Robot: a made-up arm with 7 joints. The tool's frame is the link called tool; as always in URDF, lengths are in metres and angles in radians. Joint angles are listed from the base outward. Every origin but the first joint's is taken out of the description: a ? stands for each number. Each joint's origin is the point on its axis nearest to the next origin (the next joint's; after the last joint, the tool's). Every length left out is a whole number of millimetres.
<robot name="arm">
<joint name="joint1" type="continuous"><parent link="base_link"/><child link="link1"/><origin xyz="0.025 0.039 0.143" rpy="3.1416 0 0"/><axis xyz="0 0 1"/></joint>
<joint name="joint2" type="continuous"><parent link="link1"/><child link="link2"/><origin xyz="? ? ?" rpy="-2.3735 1.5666 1.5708"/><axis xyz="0 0 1"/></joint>
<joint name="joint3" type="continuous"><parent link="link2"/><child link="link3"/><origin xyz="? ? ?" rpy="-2.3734 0.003 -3.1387"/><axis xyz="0 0 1"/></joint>
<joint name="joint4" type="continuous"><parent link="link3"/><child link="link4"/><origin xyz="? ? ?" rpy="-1.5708 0 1.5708"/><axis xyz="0 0 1"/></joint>
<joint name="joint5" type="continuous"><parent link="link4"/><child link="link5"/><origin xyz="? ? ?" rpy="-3.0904 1.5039 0"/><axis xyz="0 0 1"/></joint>
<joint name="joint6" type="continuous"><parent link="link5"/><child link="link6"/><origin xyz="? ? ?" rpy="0 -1.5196 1.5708"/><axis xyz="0 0 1"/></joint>
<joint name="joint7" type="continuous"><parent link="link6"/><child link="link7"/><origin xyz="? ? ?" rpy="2.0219 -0.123 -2.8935"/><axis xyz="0 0 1"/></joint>
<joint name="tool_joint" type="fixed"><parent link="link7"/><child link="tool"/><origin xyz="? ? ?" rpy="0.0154 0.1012 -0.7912"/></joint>
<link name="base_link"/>
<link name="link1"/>
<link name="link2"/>
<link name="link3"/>
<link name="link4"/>
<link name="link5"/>
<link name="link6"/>
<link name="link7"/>
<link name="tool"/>
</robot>
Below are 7 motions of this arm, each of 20 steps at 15 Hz.
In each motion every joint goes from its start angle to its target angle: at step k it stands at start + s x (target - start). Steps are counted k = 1, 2, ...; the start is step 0. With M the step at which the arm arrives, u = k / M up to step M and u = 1 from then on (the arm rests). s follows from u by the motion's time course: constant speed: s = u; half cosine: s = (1 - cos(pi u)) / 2; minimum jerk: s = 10 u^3 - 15 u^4 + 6 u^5.
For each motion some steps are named. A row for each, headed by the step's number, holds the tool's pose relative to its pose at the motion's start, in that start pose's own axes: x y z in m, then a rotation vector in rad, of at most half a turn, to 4 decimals.
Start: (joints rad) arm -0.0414 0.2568 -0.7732 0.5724 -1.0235 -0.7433 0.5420
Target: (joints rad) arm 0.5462 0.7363 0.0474 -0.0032 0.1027 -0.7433 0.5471
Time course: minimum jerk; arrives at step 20
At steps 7, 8, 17, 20:
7: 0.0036 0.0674 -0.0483 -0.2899 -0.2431 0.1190
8: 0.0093 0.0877 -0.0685 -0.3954 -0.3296 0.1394
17: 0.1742 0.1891 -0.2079 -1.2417 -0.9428 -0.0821
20: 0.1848 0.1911 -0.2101 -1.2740 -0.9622 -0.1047

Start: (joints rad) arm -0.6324 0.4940 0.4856 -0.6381 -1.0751 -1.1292 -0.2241
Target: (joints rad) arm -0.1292 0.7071 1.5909 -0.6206 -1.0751 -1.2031 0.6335
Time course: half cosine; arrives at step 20
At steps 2, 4, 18, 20:
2: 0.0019 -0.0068 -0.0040 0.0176 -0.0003 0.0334
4: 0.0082 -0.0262 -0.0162 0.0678 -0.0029 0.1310
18: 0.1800 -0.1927 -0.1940 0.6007 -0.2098 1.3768
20: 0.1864 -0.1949 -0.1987 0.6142 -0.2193 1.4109

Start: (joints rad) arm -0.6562 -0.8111 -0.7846 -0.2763 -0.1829 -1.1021 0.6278
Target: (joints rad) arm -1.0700 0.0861 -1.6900 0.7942 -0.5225 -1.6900 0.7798
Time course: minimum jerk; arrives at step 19
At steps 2, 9, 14, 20:
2: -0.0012 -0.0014 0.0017 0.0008 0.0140 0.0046
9: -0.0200 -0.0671 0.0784 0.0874 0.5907 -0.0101
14: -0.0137 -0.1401 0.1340 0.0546 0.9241 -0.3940
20: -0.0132 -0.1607 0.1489 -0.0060 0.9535 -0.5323

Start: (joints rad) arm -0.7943 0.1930 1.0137 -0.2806 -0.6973 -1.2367 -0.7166
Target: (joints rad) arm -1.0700 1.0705 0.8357 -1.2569 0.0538 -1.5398 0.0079
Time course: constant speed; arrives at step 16
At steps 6, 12, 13, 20:
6: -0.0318 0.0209 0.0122 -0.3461 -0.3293 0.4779
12: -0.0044 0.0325 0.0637 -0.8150 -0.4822 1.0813
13: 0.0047 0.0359 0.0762 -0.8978 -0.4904 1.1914
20: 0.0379 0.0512 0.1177 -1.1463 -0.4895 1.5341

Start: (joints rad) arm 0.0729 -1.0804 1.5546 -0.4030 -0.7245 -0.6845 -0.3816
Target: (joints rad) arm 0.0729 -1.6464 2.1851 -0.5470 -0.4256 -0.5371 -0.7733
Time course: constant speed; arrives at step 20
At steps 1, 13, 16, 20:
1: -0.0034 -0.0099 -0.0057 0.0358 -0.0136 0.0113
13: -0.0232 -0.1150 -0.1066 0.4980 -0.1582 0.1203
16: -0.0220 -0.1347 -0.1394 0.6225 -0.1840 0.1413
20: -0.0168 -0.1554 -0.1861 0.7930 -0.2081 0.1670

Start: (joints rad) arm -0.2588 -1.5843 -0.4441 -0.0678 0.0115 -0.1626 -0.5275
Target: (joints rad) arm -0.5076 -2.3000 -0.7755 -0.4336 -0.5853 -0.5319 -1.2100
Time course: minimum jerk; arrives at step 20
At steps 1, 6, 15, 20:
1: -0.0001 -0.0002 0.0004 0.0009 0.0012 -0.0005
6: -0.0121 -0.0246 0.0516 0.1201 0.1679 -0.0742
15: 0.0129 -0.1479 0.2364 0.4317 1.0334 -0.5450
20: 0.0233 -0.1657 0.2538 0.4422 1.1651 -0.6242

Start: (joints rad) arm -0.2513 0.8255 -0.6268 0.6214 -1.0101 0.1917 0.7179
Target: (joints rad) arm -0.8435 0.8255 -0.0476 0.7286 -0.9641 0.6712 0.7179
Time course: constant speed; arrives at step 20
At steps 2, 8, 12, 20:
2: 0.0087 -0.0116 -0.0130 -0.1016 0.0572 -0.0312
8: 0.0313 -0.0568 -0.0571 -0.4051 0.2281 -0.1510
12: 0.0420 -0.0976 -0.0885 -0.6061 0.3385 -0.2512
20: 0.0470 -0.2085 -0.1442 -1.0049 0.5405 -0.4942

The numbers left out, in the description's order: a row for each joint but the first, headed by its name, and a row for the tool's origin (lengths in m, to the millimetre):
joint2: -0.16 -0.444 0
joint3: -0.138 0.085 0
joint4: 0.026 -0.02 0
joint5: 0.036 0.046 0
joint6: -0.013 -0.082 0
joint7: -0.093 0.222 0
tool: -0.079 -0.017 0

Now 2 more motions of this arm.
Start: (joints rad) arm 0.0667 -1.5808 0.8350 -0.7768 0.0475 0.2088 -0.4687
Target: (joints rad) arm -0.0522 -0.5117 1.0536 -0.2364 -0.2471 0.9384 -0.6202
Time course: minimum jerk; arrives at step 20
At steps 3, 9, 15, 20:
3: -0.0004 0.0016 -0.0015 -0.0358 -0.0091 0.0008
9: -0.0057 0.0256 -0.0392 -0.5857 -0.1663 -0.0461
15: 0.0128 0.0125 -0.1290 -1.3559 -0.4604 -0.2573
20: 0.0232 -0.0033 -0.1477 -1.5216 -0.5385 -0.3204

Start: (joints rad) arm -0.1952 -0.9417 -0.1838 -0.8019 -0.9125 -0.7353 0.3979
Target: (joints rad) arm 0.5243 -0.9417 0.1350 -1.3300 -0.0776 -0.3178 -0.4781
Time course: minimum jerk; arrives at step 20
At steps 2, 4, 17, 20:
2: -0.0001 -0.0006 -0.0036 -0.0033 -0.0067 -0.0031
4: -0.0001 -0.0039 -0.0249 -0.0213 -0.0469 -0.0227
17: 0.2161 0.0229 -0.3967 0.2030 -0.9132 -0.8280
20: 0.2284 0.0269 -0.4025 0.2285 -0.9325 -0.8607

